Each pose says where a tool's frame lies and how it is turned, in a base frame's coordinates. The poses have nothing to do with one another.
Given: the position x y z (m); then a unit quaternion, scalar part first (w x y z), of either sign.
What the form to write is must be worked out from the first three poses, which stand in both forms.
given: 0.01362 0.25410 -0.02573 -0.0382 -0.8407 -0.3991 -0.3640
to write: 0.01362 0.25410 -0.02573 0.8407 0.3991 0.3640 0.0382
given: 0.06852 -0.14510 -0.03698 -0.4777 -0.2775 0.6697 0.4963
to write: 0.06852 -0.14510 -0.03698 0.2775 -0.6697 -0.4963 0.4777
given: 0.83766 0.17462 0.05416 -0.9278 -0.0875 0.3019 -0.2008
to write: 0.83766 0.17462 0.05416 0.0875 -0.3019 0.2008 0.9278
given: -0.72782 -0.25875 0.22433 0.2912 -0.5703 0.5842 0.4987
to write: -0.72782 -0.25875 0.22433 -0.5703 0.5842 0.4987 0.2912
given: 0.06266 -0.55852 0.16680 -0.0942 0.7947 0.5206 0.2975
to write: 0.06266 -0.55852 0.16680 -0.7947 -0.5206 -0.2975 0.0942
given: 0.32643 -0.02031 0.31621 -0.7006 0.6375 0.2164 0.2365
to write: 0.32643 -0.02031 0.31621 -0.6375 -0.2164 -0.2365 0.7006
